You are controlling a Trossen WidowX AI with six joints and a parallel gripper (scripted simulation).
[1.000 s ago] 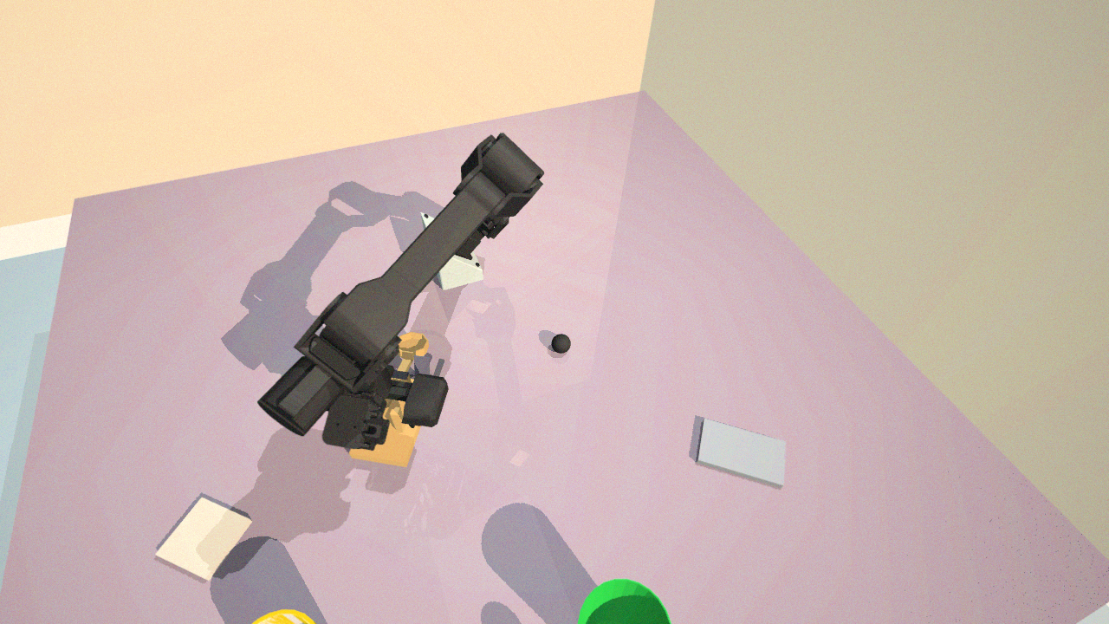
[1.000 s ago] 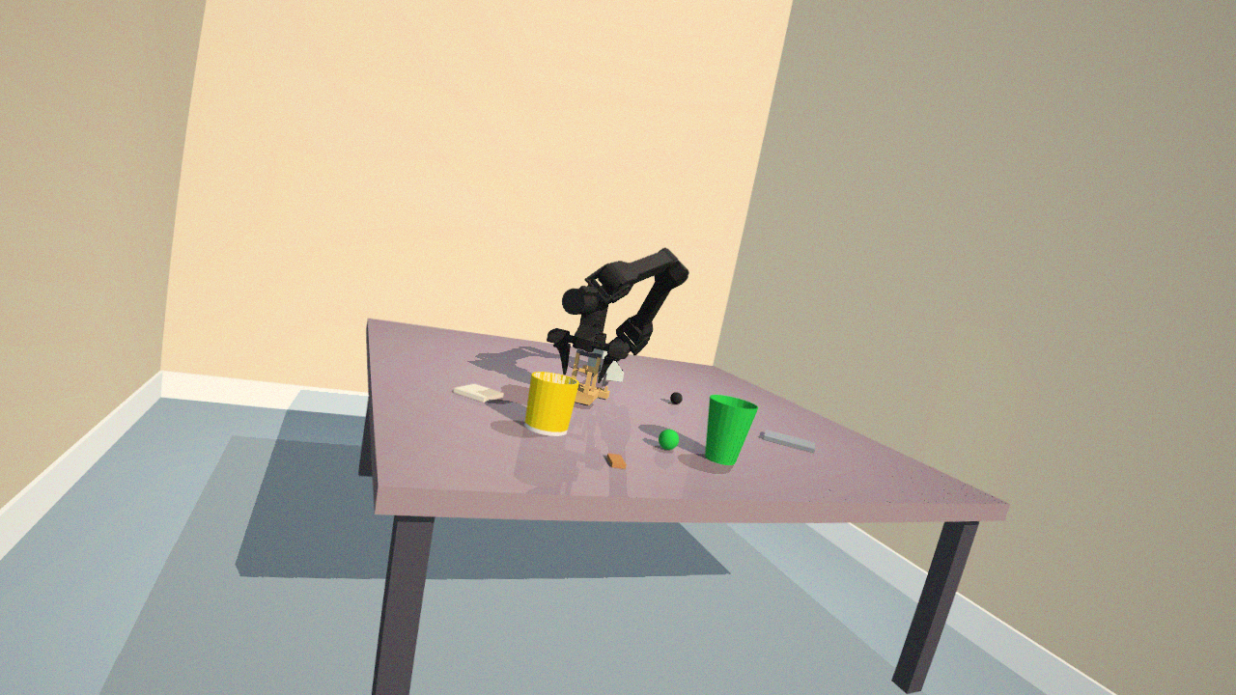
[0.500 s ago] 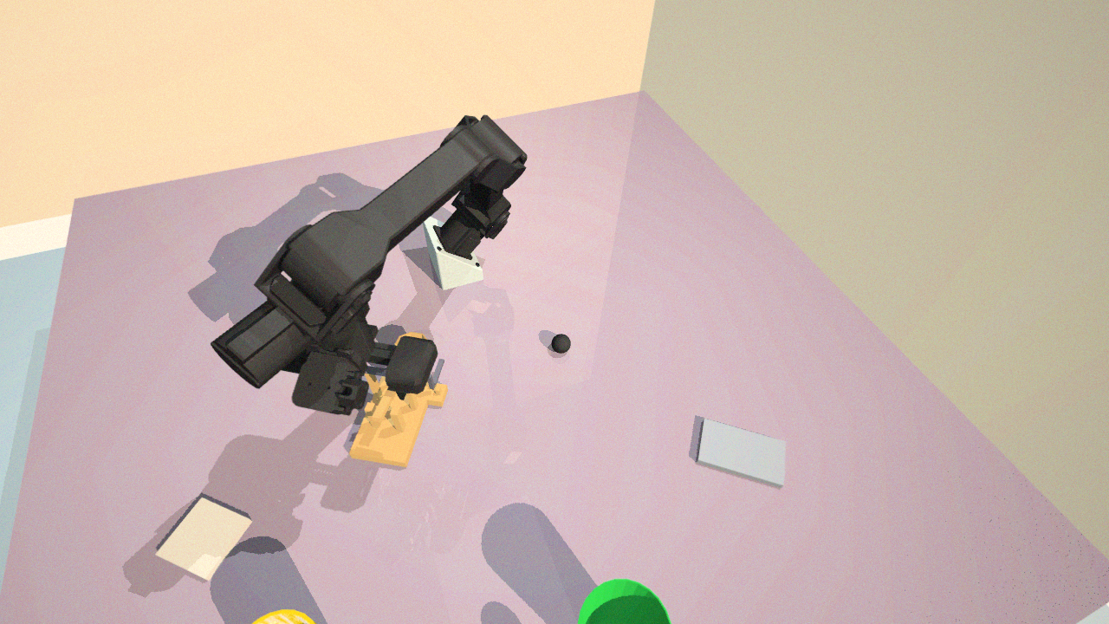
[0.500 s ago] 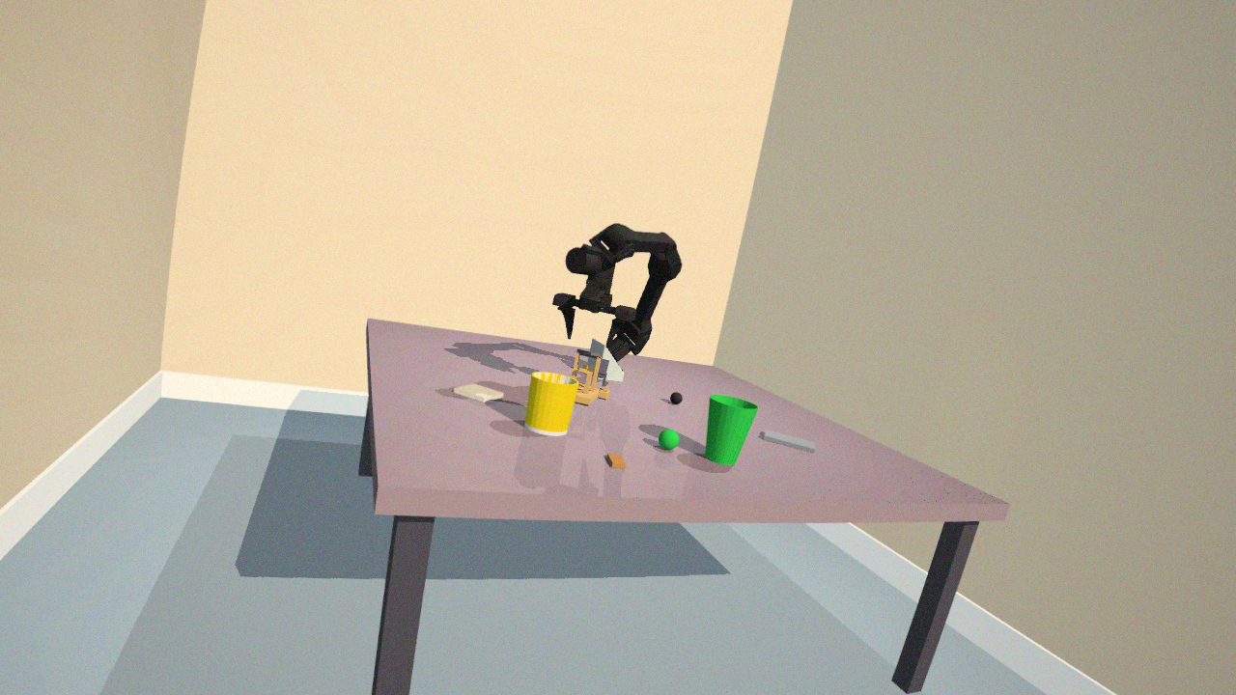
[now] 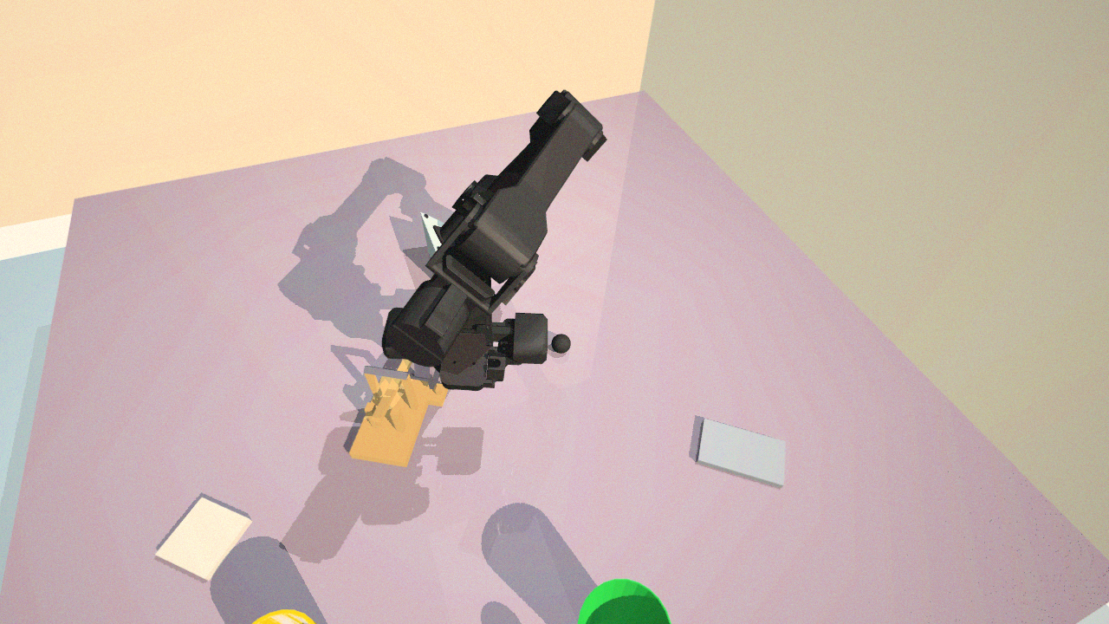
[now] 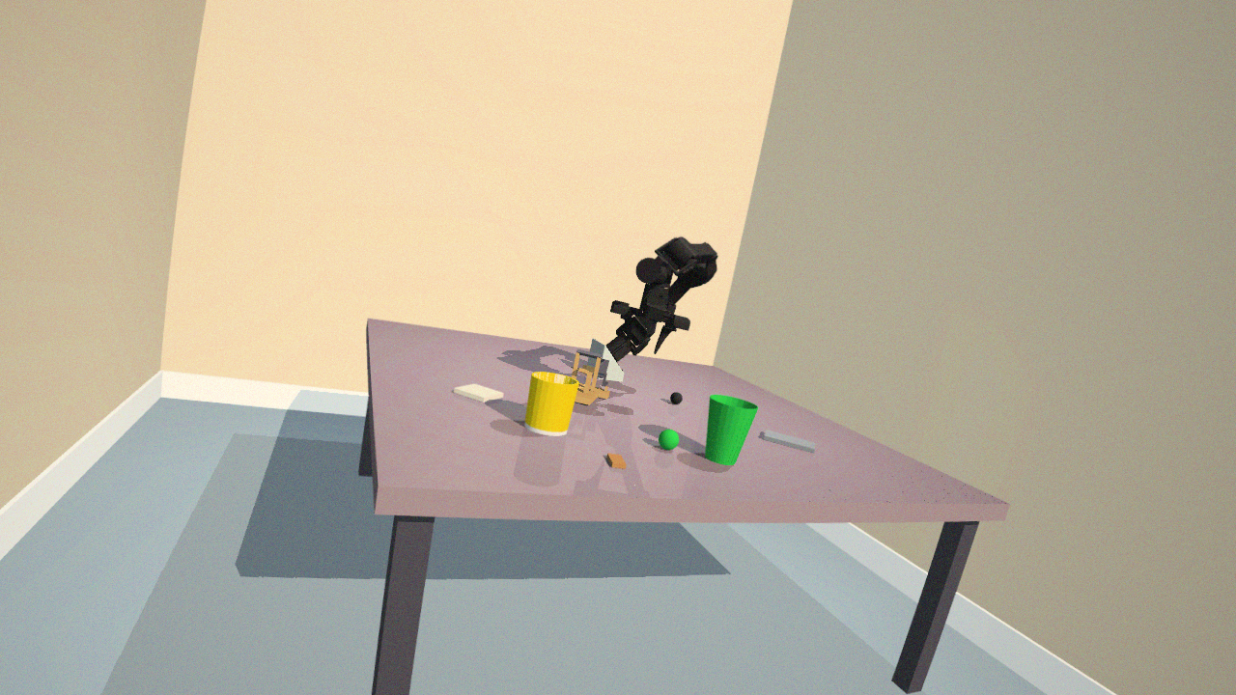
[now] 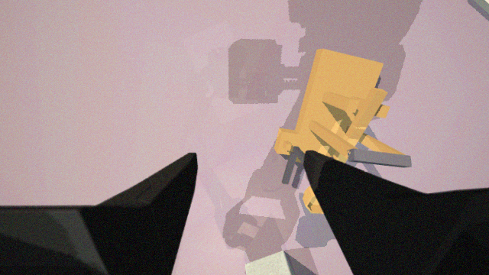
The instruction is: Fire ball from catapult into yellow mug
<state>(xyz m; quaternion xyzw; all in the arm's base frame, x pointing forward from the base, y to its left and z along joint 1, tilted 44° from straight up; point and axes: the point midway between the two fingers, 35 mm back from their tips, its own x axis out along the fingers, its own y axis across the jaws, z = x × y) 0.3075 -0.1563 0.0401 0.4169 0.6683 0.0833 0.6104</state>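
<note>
The black ball lies 18 cm to the left of my gripper tip, 12 cm below it and 7 cm behind it. From my gripper tip the other things lie so: green ball: 28 cm ahead, 12 cm below, 7 cm to the right; then wooden catapult: 9 cm below, 9 cm behind, 7 cm to the right; then green cup: 33 cm ahead, 11 cm below, 3 cm to the left.
</note>
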